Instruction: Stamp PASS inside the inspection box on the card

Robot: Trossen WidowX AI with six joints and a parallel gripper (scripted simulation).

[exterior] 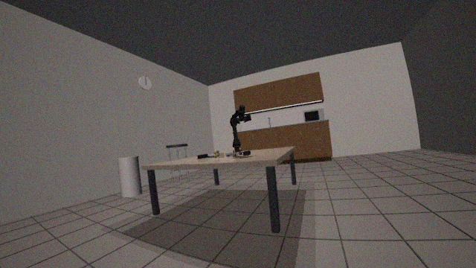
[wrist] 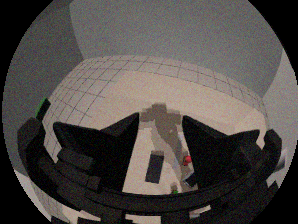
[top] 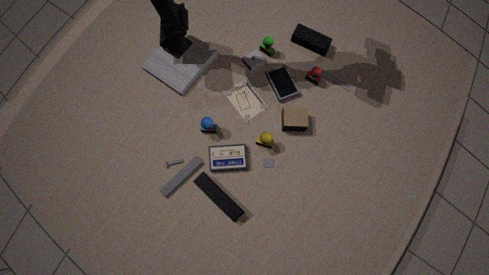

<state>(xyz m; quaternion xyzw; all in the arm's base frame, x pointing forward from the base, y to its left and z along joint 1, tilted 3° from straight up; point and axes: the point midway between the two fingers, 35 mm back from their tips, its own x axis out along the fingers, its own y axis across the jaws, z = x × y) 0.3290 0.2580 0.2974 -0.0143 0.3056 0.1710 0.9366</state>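
Right now the green-knobbed stamp is 30 cm below my gripper tip, 14 cm behind it and 12 cm to the right of it. Also, from my gripper tip: black ink pad: 31 cm below, 18 cm to the right, 4 cm behind; red stamp: 30 cm below, 11 cm to the right, 2 cm ahead; black block: 30 cm below, 5 cm behind, 1 cm to the right.
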